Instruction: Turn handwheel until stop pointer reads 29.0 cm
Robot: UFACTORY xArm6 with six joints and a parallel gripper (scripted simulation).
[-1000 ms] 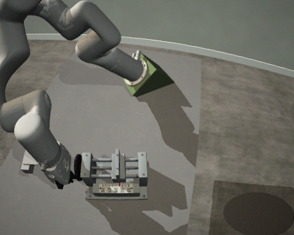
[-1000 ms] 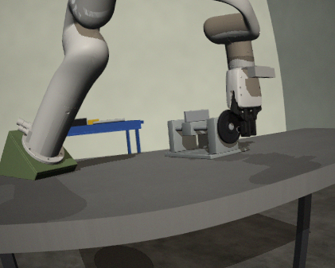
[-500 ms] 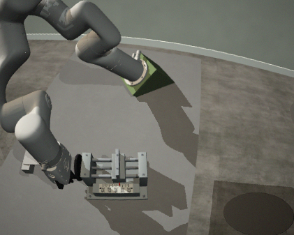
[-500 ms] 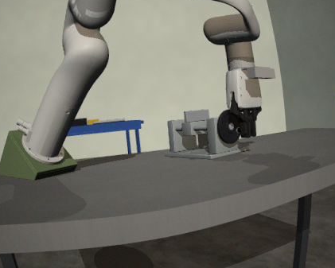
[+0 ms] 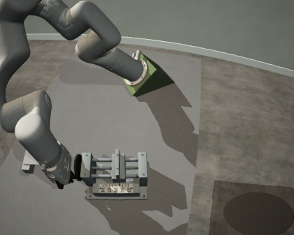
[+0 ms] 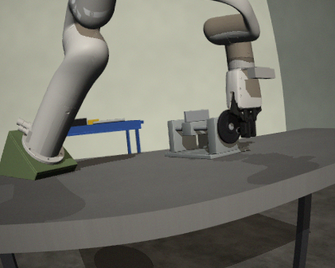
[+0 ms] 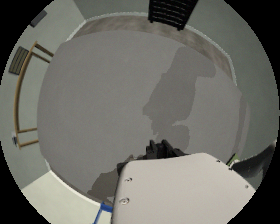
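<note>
Right now the black handwheel is 1 cm behind my hand and 2 cm to the left of it. Round my hand: movable stop (6 cm behind, 16 cm to the left, 3 cm above).
</note>
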